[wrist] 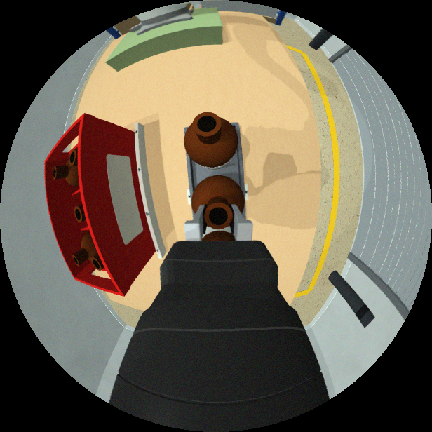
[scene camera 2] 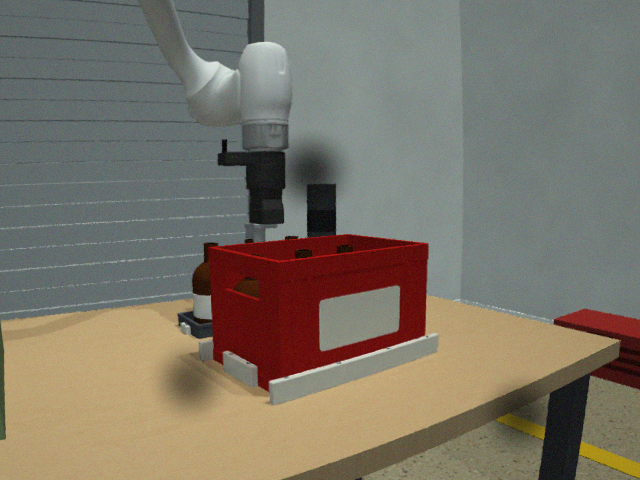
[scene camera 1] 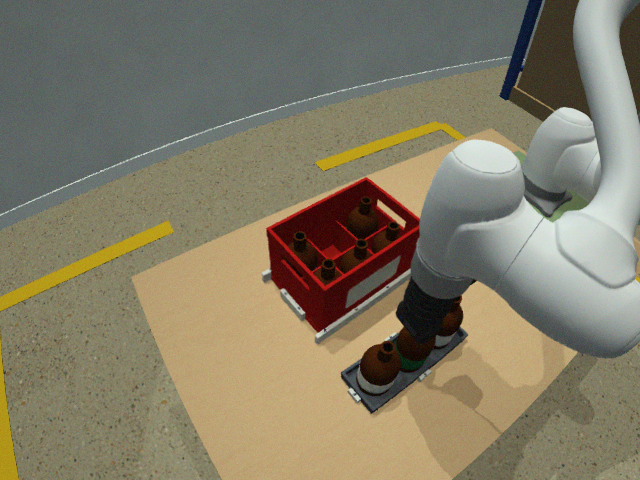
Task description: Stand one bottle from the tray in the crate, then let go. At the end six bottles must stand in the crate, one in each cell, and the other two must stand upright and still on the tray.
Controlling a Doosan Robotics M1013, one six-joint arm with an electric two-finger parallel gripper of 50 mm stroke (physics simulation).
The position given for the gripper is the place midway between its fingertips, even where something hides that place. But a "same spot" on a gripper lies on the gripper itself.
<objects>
gripper: wrist; scene camera 2; scene camera 1 418, 333
red crate: wrist; scene camera 2 311, 312; scene camera 1
same spot on gripper: point(wrist: 242, 229) = point(scene camera 2: 245, 223)
same spot on red crate: point(wrist: 109, 190) = point(scene camera 1: 382, 267)
</objects>
